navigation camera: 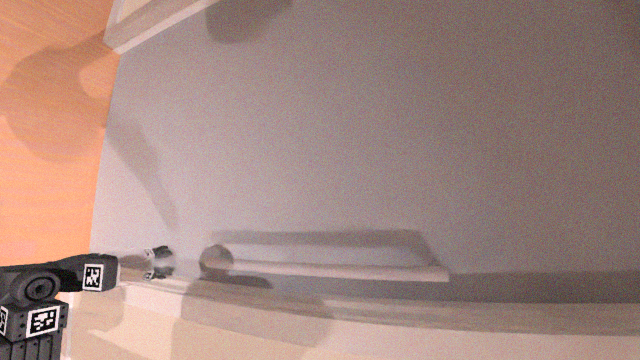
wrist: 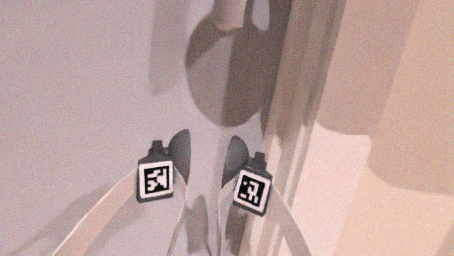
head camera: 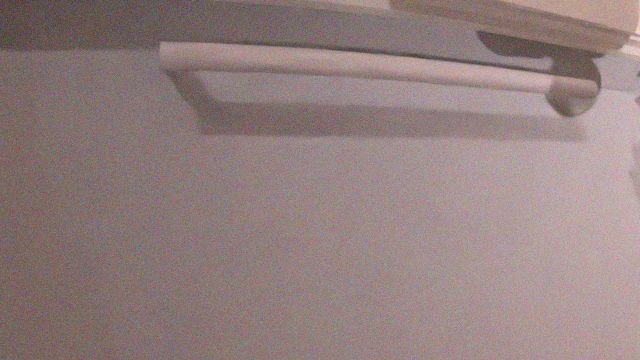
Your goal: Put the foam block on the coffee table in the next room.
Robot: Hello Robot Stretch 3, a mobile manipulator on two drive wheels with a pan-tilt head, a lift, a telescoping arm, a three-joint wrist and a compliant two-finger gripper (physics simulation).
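Frame: origin at the robot's base, x ahead, y up, z right, level; metres.
Seen in the pictures: gripper, fingertip midpoint: (navigation camera: 169, 261).
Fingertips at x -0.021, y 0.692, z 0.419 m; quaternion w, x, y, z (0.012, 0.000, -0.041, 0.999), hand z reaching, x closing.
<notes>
A point is followed by its place in that frame.
The foam block and the coffee table do not show in these views. My gripper (navigation camera: 164, 261) @[z 0.419, x -0.021, y 0.692 m] (wrist: 208, 152) @[z 0.419, x -0.021, y 0.692 m] is partly open, with a gap and nothing between its rounded fingertips. A pale bar (head camera: 350, 65) @[z 0.444, x -0.019, y 1.140 m] (navigation camera: 350, 270) @[z 0.445, x -0.017, y 1.147 m] (wrist: 230, 12), like a door handle, runs along a grey panel (head camera: 300, 225) @[z 0.513, x 0.155, y 1.163 m] (navigation camera: 350, 150) @[z 0.510, x 0.238, y 1.142 m] (wrist: 75, 75). The round end (head camera: 572, 102) @[z 0.518, x -0.004, y 0.749 m] (navigation camera: 216, 256) @[z 0.519, x -0.015, y 0.750 m] (wrist: 210, 85) of the bar is just beyond my fingertips, apart from them. In the navigation view my gripper is left of that end.
Pale layered trim (navigation camera: 450, 316) @[z 0.480, x -0.098, y 1.316 m] (wrist: 300, 75) runs beside the panel, with a beige surface (wrist: 410, 100) past it. Orange wood-grained floor (navigation camera: 45, 200) @[z 0.352, x 0.156, y 0.001 m] shows at the left of the navigation view. Another pale edge piece (navigation camera: 145, 27) @[z 0.445, x 0.922, y 0.275 m] is at the upper left. Shadows fall across the panel.
</notes>
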